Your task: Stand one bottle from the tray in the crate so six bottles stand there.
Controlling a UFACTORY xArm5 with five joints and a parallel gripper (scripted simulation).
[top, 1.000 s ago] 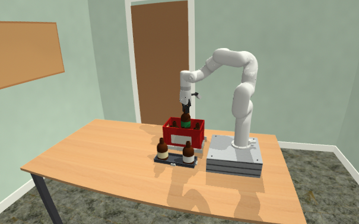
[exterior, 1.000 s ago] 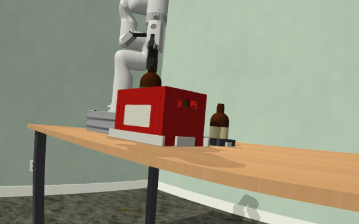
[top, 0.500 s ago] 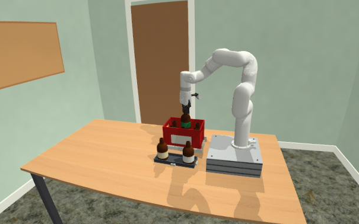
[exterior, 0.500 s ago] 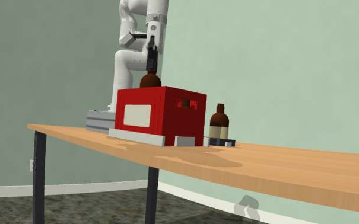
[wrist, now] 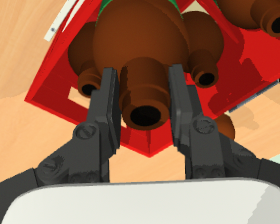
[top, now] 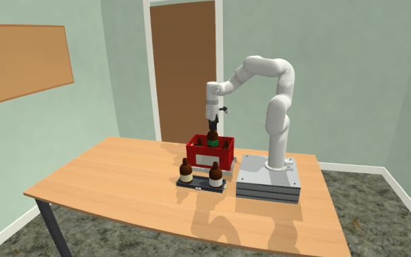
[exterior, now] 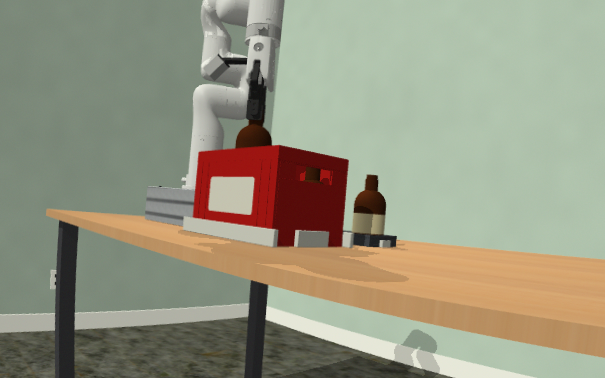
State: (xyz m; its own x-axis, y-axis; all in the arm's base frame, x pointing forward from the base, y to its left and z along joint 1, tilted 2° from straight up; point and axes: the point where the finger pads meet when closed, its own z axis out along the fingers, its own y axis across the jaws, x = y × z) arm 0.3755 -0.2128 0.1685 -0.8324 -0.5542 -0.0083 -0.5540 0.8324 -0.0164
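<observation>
Now: hand 180 mm above the red crate, 40 mm to the right of it and 10 mm short of it. Round my hand: dark tray (270 mm to the left, 250 mm below, 60 mm ahead).
</observation>
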